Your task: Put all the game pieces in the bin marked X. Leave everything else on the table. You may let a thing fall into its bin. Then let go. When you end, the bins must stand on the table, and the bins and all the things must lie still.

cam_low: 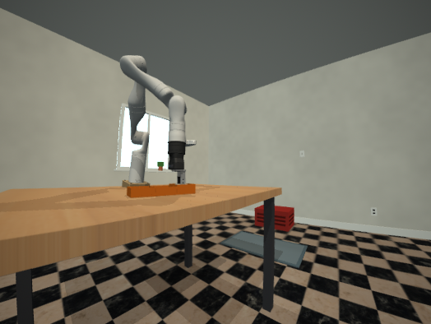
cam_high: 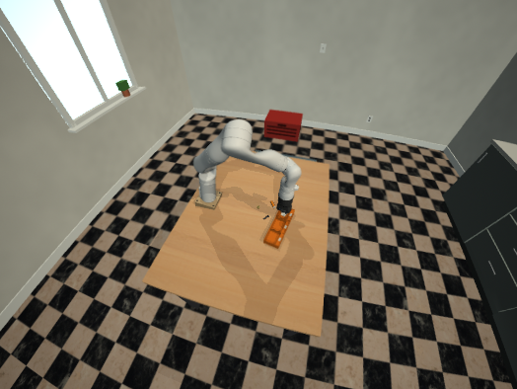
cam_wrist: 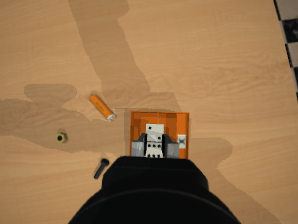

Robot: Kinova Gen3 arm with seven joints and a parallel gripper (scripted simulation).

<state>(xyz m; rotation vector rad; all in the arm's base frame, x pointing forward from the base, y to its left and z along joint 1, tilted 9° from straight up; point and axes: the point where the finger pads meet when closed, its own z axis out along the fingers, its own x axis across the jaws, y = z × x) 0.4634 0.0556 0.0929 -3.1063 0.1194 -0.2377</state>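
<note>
The white domino is 1 cm below my hand. Round my hand: black screw 9 cm behind, 5 cm to the right, 5 cm below; orange bin row 8 cm to the right, 3 cm below; black die 4 cm below, 1 cm to the left.
</note>
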